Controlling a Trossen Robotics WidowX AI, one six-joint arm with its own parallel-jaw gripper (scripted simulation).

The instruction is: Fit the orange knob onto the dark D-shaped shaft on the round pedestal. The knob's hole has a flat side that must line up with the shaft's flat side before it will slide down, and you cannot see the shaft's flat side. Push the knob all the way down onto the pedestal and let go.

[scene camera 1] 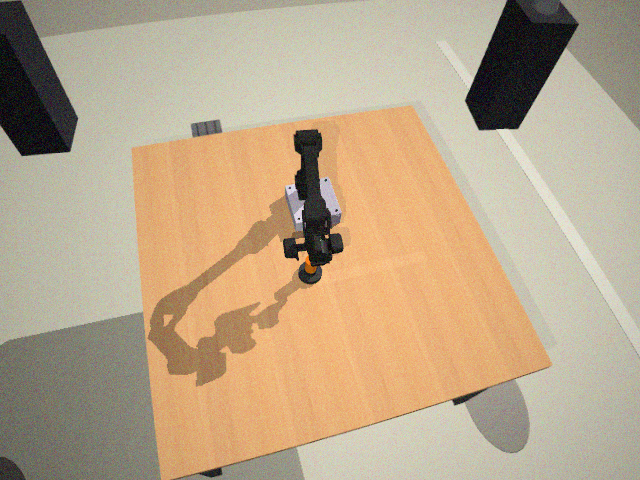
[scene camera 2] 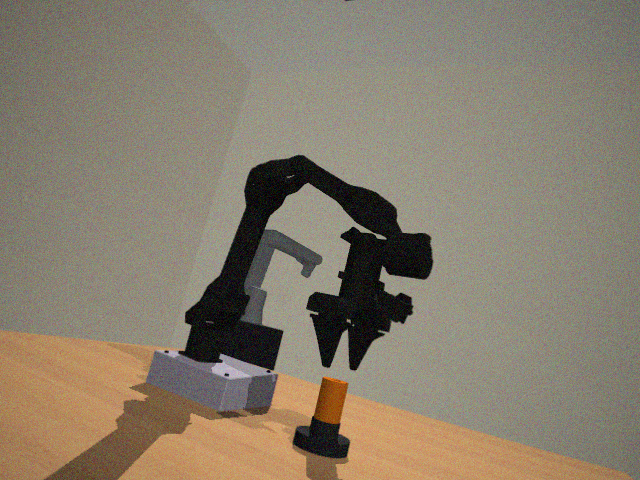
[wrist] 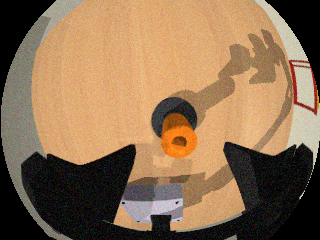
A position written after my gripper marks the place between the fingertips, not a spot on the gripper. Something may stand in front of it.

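There is a dark round pedestal (wrist: 172, 105) here, and there is an orange knob, which I see at (scene camera 2: 330, 403) and, through the wrist view, at (wrist: 178, 140) on the knob. My gripper is open and holds nothing. I find my gripper (scene camera 2: 339, 368) in view of scene camera 2, my gripper (scene camera 1: 311, 258) in view of the other scene camera, and my gripper (wrist: 182, 148) in the wrist view too.
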